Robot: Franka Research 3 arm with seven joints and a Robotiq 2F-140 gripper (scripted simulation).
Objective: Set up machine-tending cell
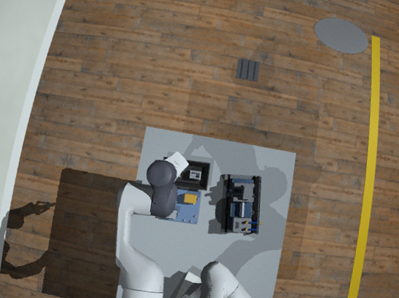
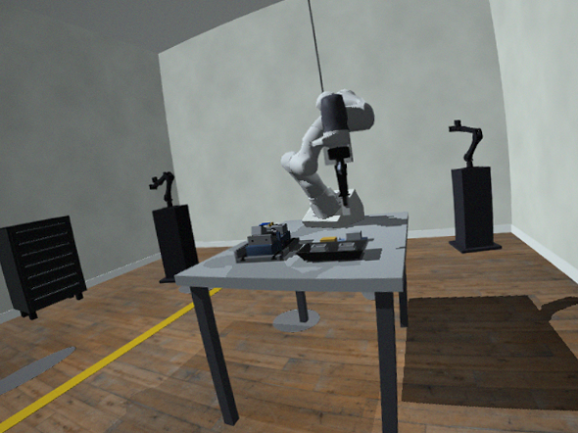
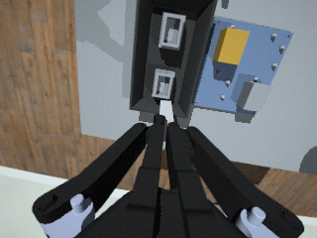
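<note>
Right now my hand is 34 cm to the left of the vise, 17 cm past it and 14 cm above it. Round my hand: brass blank (16 cm below, 13 cm behind, 8 cm to the right).
</note>
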